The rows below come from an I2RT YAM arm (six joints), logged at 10 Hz.
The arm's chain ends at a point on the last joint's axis. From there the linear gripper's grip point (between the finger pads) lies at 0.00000 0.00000 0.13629 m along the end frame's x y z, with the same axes.
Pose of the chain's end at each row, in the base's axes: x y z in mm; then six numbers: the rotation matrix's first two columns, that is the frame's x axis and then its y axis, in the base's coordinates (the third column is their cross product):
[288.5 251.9 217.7 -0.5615 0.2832 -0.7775 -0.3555 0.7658 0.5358]
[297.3 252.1 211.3 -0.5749 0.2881 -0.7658 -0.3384 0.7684 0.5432]
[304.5 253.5 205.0 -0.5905 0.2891 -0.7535 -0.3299 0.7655 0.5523]
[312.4 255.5 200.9 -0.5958 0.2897 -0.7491 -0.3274 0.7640 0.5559]
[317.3 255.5 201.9 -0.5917 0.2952 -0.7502 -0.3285 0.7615 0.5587]
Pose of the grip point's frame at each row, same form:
[390.3 330.6 172.8 -0.5615 0.2832 -0.7775 -0.3555 0.7658 0.5358]
[398.8 330.0 164.4 -0.5749 0.2881 -0.7658 -0.3384 0.7684 0.5432]
[404.9 331.8 156.4 -0.5905 0.2891 -0.7535 -0.3299 0.7655 0.5523]
[412.3 334.1 151.8 -0.5958 0.2897 -0.7491 -0.3274 0.7640 0.5559]
[417.6 334.1 153.7 -0.5917 0.2952 -0.7502 -0.3285 0.7615 0.5587]

